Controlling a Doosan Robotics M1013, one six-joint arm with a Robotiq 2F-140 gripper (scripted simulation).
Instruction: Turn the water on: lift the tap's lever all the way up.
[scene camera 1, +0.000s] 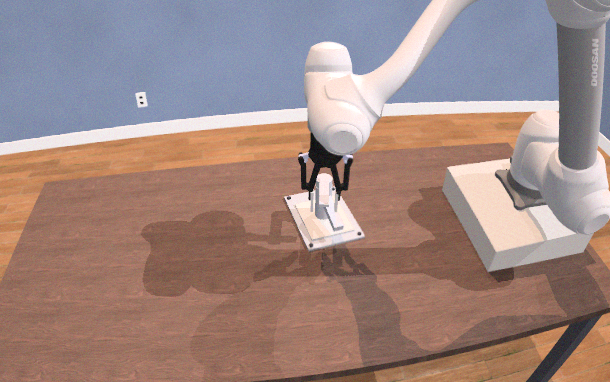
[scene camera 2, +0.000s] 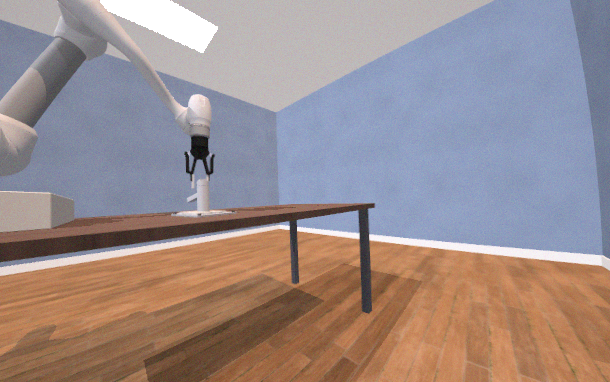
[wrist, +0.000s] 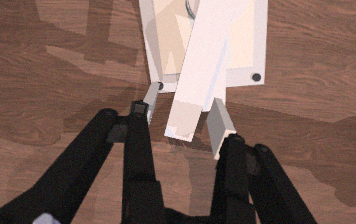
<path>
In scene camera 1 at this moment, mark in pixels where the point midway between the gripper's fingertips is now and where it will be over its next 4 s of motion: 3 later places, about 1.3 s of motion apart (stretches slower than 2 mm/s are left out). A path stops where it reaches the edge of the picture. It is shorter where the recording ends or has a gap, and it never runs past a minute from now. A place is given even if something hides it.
The gripper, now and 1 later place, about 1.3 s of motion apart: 323, 208; 324, 195
</path>
